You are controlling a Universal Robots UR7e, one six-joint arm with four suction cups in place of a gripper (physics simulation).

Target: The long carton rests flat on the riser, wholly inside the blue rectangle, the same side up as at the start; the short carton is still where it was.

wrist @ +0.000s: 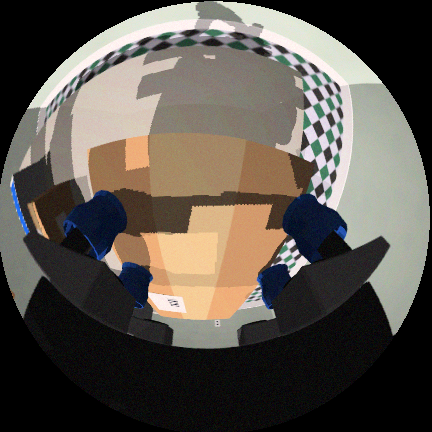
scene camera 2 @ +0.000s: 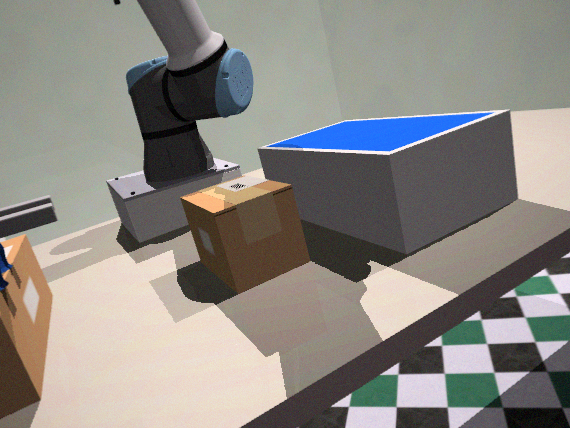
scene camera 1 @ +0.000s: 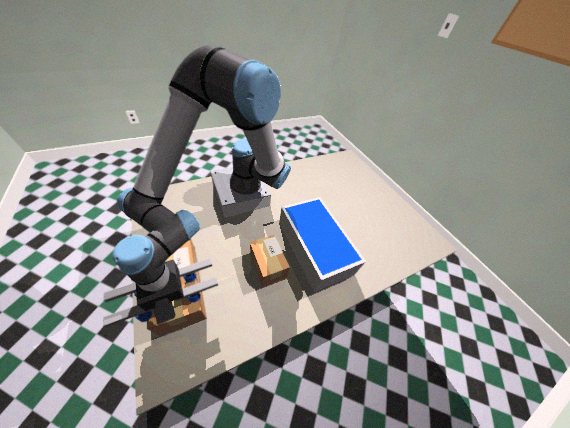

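Seen in the pictures: hand, its tool point: (wrist: 204, 255); arm's base, origin of its link: (scene camera 2: 180, 171) (scene camera 1: 245, 183).
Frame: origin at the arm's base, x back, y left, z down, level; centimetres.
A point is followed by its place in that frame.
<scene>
The long carton (scene camera 1: 191, 309) {y -43.3, x -42.9, z -1.1 cm} (scene camera 2: 20, 331) {y -40.2, x -40.8, z 3.6 cm} (wrist: 193, 169) {y -47.9, x -41.0, z -1.1 cm} lies flat on the table at the front left. My suction gripper (scene camera 1: 164, 295) {y -47.4, x -35.0, z -1.2 cm} (wrist: 205, 241) {y -47.4, x -35.0, z -1.2 cm} sits on its top, with the blue cups pressed on the cardboard; one cup (scene camera 2: 3, 269) shows at the left edge of scene camera 2. The gripper holds the carton by suction, and the carton rests on the table. The short carton (scene camera 1: 270, 260) {y -13.7, x -42.4, z -1.1 cm} (scene camera 2: 248, 230) {y -16.0, x -47.1, z 2.3 cm} stands upright beside the grey riser (scene camera 1: 299, 262) {y -0.9, x -46.2, z 8.2 cm} (scene camera 2: 391, 198) {y -3.4, x -58.2, z 2.4 cm}. The blue rectangle (scene camera 1: 321, 237) {y 8.7, x -46.0, z -2.7 cm} (scene camera 2: 377, 131) {y 9.7, x -47.3, z -2.8 cm} on the riser's top is bare.
The arm's grey base block (scene camera 1: 239, 198) {y -7.4, x -7.4, z 0.4 cm} (scene camera 2: 152, 202) {y -11.4, x -8.4, z 2.6 cm} stands behind the short carton. The table edge (scene camera 2: 414, 336) {y -15.0, x -67.5, z 10.6 cm} runs along the front, with checkered floor (scene camera 1: 368, 359) below. The long carton sits close to the table's left edge.
</scene>
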